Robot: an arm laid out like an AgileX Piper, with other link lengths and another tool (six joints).
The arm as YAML. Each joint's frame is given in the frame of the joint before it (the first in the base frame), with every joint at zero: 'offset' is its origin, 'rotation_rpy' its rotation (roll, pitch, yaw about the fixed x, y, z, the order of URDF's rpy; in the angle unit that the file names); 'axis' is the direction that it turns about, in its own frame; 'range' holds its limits. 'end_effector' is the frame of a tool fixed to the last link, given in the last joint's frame.
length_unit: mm
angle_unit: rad
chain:
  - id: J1
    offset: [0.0, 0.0, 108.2]
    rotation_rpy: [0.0, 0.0, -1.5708]
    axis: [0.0, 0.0, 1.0]
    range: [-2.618, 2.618]
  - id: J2
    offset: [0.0, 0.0, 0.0]
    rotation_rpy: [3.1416, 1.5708, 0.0]
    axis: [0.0, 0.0, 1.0]
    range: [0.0, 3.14]
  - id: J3
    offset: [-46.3, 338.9, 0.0]
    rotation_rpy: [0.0, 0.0, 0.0]
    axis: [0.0, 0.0, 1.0]
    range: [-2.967, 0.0]
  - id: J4
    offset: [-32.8, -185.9, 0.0]
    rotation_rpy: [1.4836, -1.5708, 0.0]
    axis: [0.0, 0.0, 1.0]
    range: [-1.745, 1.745]
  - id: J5
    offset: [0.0, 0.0, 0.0]
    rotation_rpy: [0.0, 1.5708, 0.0]
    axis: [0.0, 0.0, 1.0]
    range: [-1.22, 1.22]
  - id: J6
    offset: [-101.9, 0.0, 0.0]
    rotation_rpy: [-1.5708, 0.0, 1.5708]
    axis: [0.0, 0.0, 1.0]
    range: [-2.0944, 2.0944]
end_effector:
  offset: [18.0, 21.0, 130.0]
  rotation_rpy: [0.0, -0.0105, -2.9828]
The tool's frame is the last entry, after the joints.
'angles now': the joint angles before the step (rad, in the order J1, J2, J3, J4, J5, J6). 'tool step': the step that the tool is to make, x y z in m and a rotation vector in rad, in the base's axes. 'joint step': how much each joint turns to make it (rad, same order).
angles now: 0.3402, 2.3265, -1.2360, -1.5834, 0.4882, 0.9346
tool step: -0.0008, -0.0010, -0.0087, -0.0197, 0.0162, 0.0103
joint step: 0.0001, 0.0191, 0.0003, -0.0109, 0.0057, -0.0054
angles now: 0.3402, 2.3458, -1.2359, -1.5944, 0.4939, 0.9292
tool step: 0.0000, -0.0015, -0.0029, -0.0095, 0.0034, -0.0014
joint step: 0.0000, 0.0082, -0.0013, -0.0034, 0.0074, 0.0006
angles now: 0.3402, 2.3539, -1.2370, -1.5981, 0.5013, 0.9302
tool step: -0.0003, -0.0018, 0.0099, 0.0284, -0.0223, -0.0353
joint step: -0.0001, -0.0219, 0.0014, 0.0220, 0.0021, 0.0207
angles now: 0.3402, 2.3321, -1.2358, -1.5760, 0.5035, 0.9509
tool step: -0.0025, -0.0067, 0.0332, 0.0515, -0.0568, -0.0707
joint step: -0.0019, -0.0750, 0.0074, 0.0673, 0.0139, 0.0072
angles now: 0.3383, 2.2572, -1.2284, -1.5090, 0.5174, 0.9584
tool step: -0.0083, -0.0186, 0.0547, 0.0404, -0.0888, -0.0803
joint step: -0.0147, -0.1261, 0.0261, 0.0566, 0.0340, 0.0004
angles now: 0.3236, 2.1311, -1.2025, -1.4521, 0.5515, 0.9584
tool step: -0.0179, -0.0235, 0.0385, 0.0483, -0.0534, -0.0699
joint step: -0.0325, -0.1170, 0.0506, 0.0482, 0.0043, -0.0006
